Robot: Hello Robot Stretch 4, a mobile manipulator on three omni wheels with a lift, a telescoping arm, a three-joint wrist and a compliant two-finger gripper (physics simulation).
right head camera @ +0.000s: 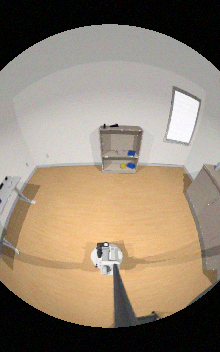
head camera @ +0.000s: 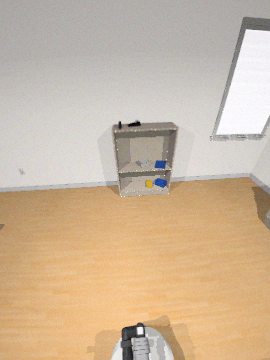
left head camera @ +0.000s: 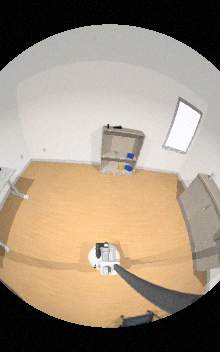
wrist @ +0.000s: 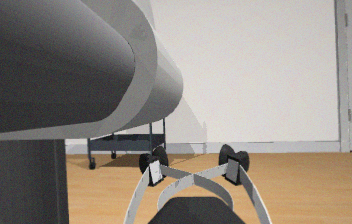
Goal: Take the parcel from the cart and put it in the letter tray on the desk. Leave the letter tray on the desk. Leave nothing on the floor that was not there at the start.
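Places are measured from the robot's base along level axes (x left, y back, z up), in metres.
Pixels of known places: gripper, between the fingertips: [right head camera: 99,267] [left head camera: 98,268] [wrist: 193,157].
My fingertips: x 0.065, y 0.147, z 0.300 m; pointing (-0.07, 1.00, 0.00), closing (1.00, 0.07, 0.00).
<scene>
Behind a point stands the place of what it marks.
My gripper [wrist: 193,157] {x 0.065, y 0.147, z 0.300 m} is open and empty in the wrist view, its two dark pads wide apart above the floor. The cart [wrist: 127,143] {x -0.426, y 1.196, z 0.151 m} [left head camera: 137,320] shows in part: its lower shelf, legs and casters in the wrist view behind my arm, and one end at the bottom edge of the left head view. Its top is hidden in the wrist view. A white desk [right head camera: 11,194] stands at the left edge of the right head view, with dark and blue things on it. I cannot make out the parcel or the letter tray in any view.
A bookshelf [head camera: 174,150] {x -0.614, y -1.729, z 0.737 m} [left head camera: 102,150] [right head camera: 101,150] {x 0.147, y -1.779, z 0.559 m} with blue and yellow things stands against the far wall. A grey-brown cabinet [left head camera: 197,215] {x -1.689, y -0.370, z 0.401 m} [right head camera: 206,200] {x -1.690, y -0.506, z 0.503 m} stands at the right. A window [head camera: 242,80] {x -1.484, y -2.026, z 1.514 m} is in the wall at right. A door frame [wrist: 344,75] {x 1.154, y 1.681, z 0.569 m} shows in the wrist view.
</scene>
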